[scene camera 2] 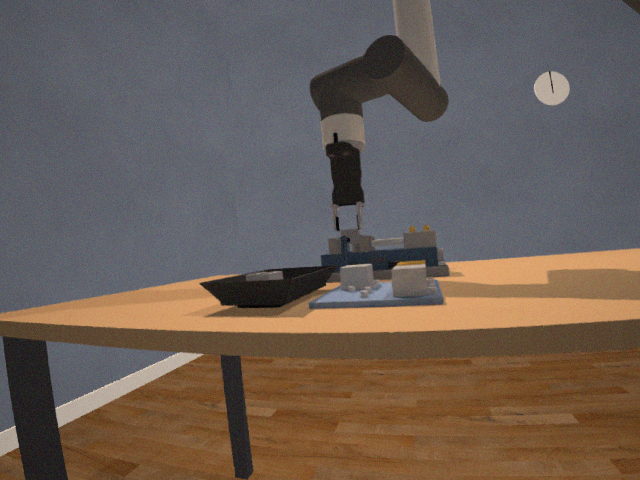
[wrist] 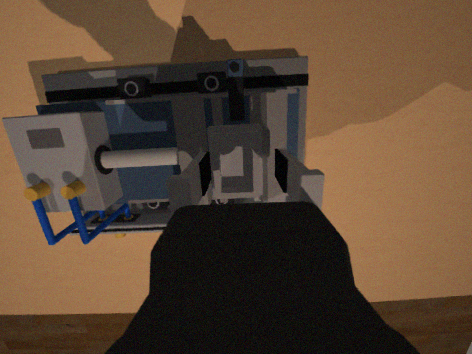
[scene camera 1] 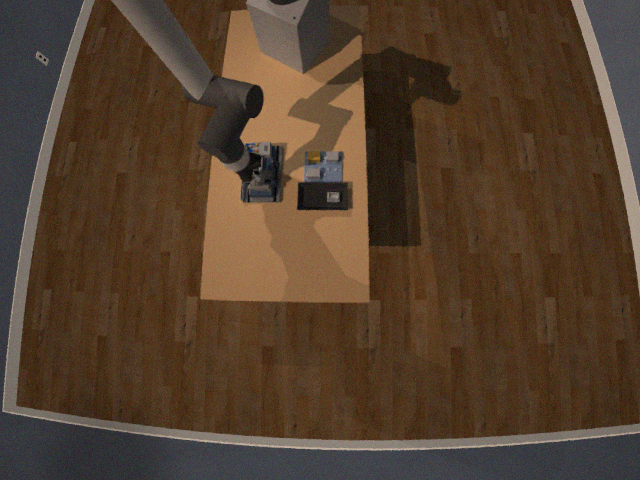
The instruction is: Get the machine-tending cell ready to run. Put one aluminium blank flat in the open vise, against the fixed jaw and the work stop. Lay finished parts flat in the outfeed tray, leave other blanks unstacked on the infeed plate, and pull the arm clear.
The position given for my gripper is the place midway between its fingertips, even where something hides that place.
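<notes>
Visible: my gripper (scene camera 2: 348, 230), also in the wrist view at (wrist: 242, 164). With it: a blue vise bed (wrist: 147, 125), a piston rod (wrist: 158, 156) and a vise cylinder block (wrist: 82, 132).
</notes>
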